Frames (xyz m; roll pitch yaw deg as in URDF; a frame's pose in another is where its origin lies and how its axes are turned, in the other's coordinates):
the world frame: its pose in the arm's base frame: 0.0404 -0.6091 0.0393 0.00 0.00 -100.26
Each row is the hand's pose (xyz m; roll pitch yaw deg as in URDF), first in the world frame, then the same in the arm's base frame.
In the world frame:
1: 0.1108 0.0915 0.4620 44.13 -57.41 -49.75
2: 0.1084 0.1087 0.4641 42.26 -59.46 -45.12
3: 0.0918 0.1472 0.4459 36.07 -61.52 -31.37
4: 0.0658 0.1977 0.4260 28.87 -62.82 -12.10
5: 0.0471 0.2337 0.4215 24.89 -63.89 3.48
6: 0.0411 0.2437 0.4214 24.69 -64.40 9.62
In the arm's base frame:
1: 0.1107 -0.7344 0.5013 44.13 -57.41 -150.01
2: 0.1281 -0.7351 0.5034 42.26 -59.46 -145.38
3: 0.1689 -0.7257 0.4852 36.07 -61.52 -131.63
4: 0.2232 -0.7091 0.4653 28.87 -62.82 -112.36
5: 0.2620 -0.6971 0.4608 24.89 -63.89 -96.78
6: 0.2729 -0.6929 0.4607 24.69 -64.40 -90.64

